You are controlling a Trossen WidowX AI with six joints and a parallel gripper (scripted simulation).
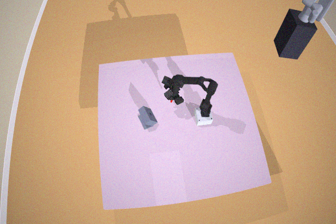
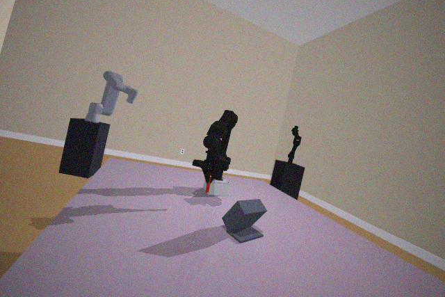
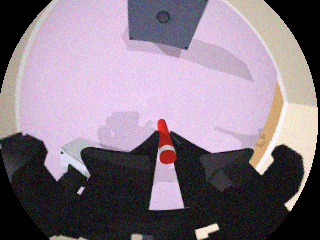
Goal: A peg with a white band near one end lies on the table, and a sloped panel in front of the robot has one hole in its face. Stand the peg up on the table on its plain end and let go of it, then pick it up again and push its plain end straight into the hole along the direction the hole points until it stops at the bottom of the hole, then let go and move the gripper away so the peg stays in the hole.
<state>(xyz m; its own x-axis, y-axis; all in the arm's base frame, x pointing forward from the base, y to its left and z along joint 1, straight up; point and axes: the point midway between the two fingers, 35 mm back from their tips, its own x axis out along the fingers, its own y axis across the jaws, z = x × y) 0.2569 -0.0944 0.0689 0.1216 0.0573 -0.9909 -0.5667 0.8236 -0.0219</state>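
My gripper tip is 18 cm short of the sloped panel, 13 cm to the right of it and 5 cm above it. Also, from my gripper tip: red peg 2 cm above.
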